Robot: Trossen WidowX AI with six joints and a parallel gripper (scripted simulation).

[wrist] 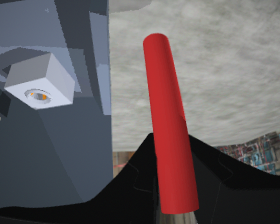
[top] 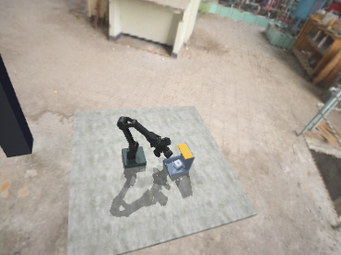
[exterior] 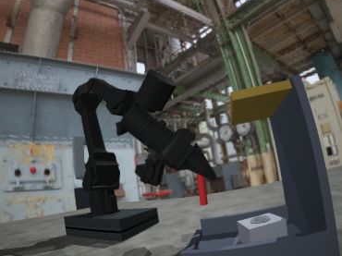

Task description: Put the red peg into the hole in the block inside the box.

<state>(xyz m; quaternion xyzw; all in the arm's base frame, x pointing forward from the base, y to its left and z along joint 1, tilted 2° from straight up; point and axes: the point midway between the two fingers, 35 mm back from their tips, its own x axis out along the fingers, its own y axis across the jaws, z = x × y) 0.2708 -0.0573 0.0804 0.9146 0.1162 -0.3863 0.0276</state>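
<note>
Now: gripper tip 130 mm short of the back wall and 110 mm to the left of it. The rest, counted from my gripper tip: red peg: 30 mm behind, 10 mm to the right, 10 mm below; then yellow roof: 110 mm to the right, 90 mm ahead, 90 mm above.
</note>
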